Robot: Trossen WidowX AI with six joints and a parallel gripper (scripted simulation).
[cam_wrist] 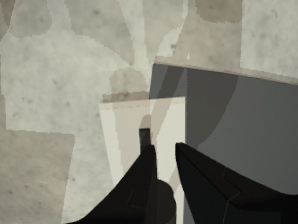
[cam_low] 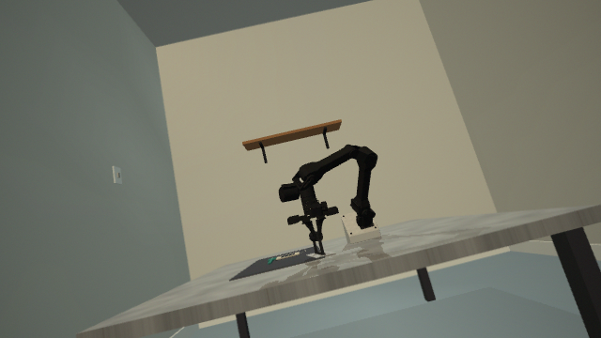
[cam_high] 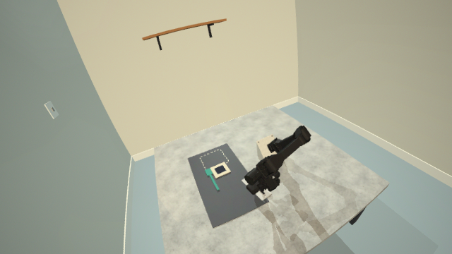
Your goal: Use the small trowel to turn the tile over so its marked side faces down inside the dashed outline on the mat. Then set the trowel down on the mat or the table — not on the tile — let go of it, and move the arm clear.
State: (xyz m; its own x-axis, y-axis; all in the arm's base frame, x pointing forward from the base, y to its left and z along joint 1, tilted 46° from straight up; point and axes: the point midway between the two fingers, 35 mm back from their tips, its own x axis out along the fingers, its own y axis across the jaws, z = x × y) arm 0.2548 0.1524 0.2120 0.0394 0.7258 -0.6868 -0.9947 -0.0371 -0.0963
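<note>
The trowel is 7 cm to the right of my gripper tip and 2 cm below it. Round my gripper tip: dark mat: 29 cm to the right, 14 cm ahead, 8 cm below; then teal t-shaped piece: 32 cm to the right, 20 cm ahead, 6 cm below; then tile: 35 cm to the right, 12 cm ahead, 6 cm below.
</note>
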